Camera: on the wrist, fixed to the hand. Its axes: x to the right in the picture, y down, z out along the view.
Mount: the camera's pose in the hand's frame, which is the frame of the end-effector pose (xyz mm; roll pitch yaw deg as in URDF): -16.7 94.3 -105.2 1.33 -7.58 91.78
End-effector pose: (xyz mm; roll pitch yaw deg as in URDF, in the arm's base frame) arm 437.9 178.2 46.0 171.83 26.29 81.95
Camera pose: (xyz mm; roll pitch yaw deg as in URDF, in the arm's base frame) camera 520.7 203.9 158.8 155.30 -1.31 -9.37
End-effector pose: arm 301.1 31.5 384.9 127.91 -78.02 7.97
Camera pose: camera 159.5 37.0 397.4 -97.01 -6.62 -126.17
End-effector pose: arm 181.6 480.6 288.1 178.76 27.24 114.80
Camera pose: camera 250.8 550.3 391.1 154.04 4.82 20.31
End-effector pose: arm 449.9 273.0 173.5 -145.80 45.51 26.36
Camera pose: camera 522.0 155.7 209.2 127.26 26.41 -97.32
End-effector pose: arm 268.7 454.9 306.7 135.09 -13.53 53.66
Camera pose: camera 233.5 419.7 440.0 -160.38 -35.59 -48.53
